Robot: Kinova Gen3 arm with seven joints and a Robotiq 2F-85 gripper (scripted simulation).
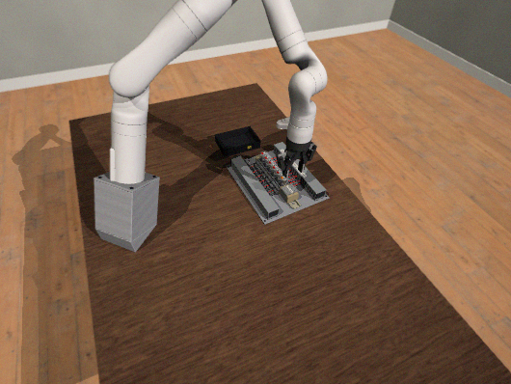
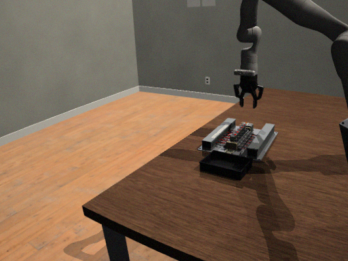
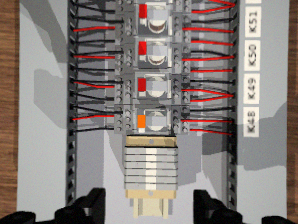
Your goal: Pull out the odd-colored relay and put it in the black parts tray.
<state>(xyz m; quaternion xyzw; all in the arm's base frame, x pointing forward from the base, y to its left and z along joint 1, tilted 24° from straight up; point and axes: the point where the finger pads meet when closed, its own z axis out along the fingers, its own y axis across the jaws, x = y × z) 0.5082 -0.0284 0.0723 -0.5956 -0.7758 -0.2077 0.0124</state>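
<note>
The relay panel lies 3 cm behind my hand, 9 cm to the left of it and 12 cm below it. Also, from my hand: relay 3 cm behind, 10 cm to the left, 9 cm below; then black parts tray 14 cm behind, 33 cm to the left, 13 cm below.
</note>
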